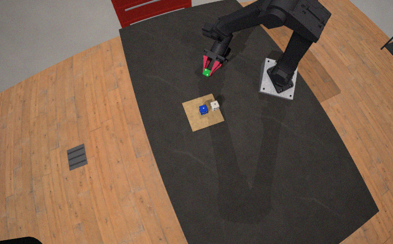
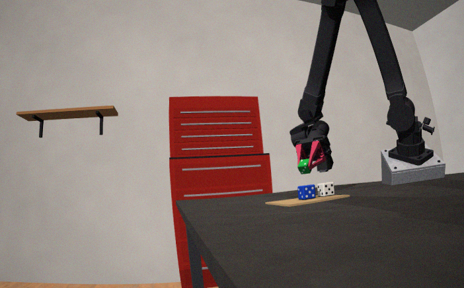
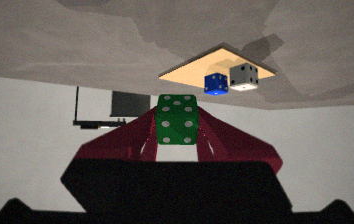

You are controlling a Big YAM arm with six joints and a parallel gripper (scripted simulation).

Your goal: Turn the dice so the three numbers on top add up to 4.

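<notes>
My gripper is now 13 cm to the right of the white die, 6 cm above it and 2 cm short of it. Round my hand: blue die 13 cm to the left, 7 cm ahead, 6 cm below; then green die right at my hand; then tan mat 13 cm to the left, 8 cm below, 7 cm ahead.
</notes>
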